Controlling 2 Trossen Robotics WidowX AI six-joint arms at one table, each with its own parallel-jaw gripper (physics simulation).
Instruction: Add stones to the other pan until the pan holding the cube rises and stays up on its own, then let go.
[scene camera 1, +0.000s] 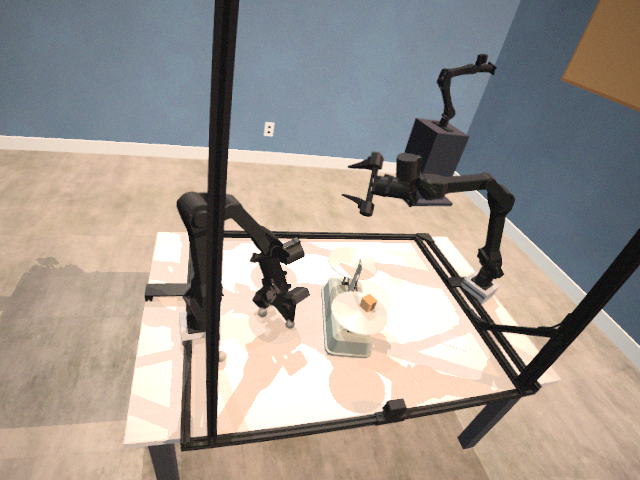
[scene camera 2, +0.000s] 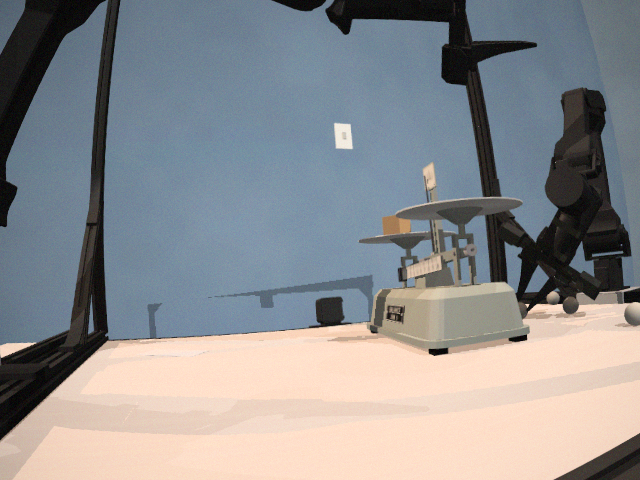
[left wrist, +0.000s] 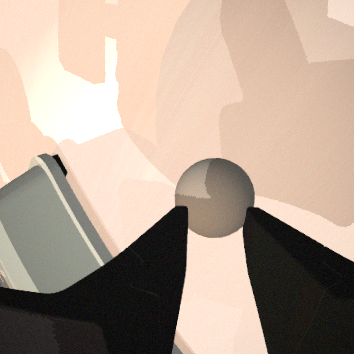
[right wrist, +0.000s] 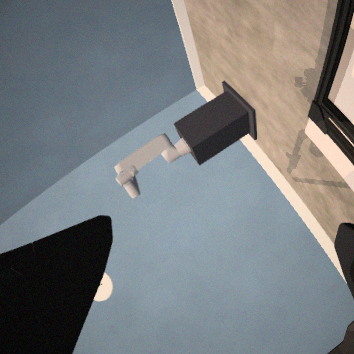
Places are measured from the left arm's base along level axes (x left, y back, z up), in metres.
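Pixels of known places: left gripper, between the fingertips: (scene camera 1: 290, 320) (scene camera 2: 521, 307) (left wrist: 215, 218); right gripper, between the fingertips: (scene camera 1: 344, 180) (scene camera 2: 539, 3) (right wrist: 230, 233); left arm's base, origin of its link: (scene camera 1: 199, 323) (scene camera 2: 609, 290); right arm's base, origin of its link: (scene camera 1: 481, 282).
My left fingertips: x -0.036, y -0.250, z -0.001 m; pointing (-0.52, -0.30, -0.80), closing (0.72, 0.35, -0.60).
Note:
For each thing: its top centre in the pictures, then the offset to it from my left fingertips. "spot": a spot on its surface instead. Level surfaces: height alone.
- orange cube, centre of its top: (scene camera 2: 395, 216) (scene camera 1: 369, 299) dz +0.154, dx -0.093, dy -0.169 m
- balance scale, centre of its top: (scene camera 2: 423, 165) (scene camera 1: 363, 263) dz +0.213, dx -0.015, dy -0.172 m
- round grey stone, centre of its top: (left wrist: 190, 213) (scene camera 2: 519, 302) dz +0.008, dx -0.006, dy +0.001 m
- table, height of its surface: dz -0.020 m
- small black box, a spot on its surface: (scene camera 2: 329, 310) spot: dz +0.011, dx -0.316, dy -0.173 m
An orange cube (scene camera 1: 368, 302) (scene camera 2: 396, 225) sits on one pan (scene camera 1: 346, 316) (scene camera 2: 372, 240) of the balance scale (scene camera 1: 345, 346) (scene camera 2: 465, 315). The other pan (scene camera 1: 343, 258) (scene camera 2: 496, 205) is empty and stands higher. My left gripper (scene camera 1: 291, 321) (scene camera 2: 524, 308) (left wrist: 215, 218) is shut on a round grey stone (left wrist: 215, 182) low at the table, beside the scale; both fingertips touch its sides. Other stones (scene camera 1: 262, 312) (scene camera 1: 222, 356) (scene camera 2: 553, 297) (scene camera 2: 570, 304) (scene camera 2: 633, 313) lie near the left arm. My right gripper (scene camera 1: 345, 180) (right wrist: 230, 233) is open and empty, high above the table's far side.
A black frame (scene camera 1: 310, 427) runs around the table (scene camera 1: 305, 403), with an upright post (scene camera 1: 219, 155) in front of the left arm. A small black box (scene camera 1: 394, 408) (scene camera 2: 329, 310) sits on the frame. Another small arm stands on a dark pedestal (scene camera 1: 439, 144) (right wrist: 215, 125) beyond the table.

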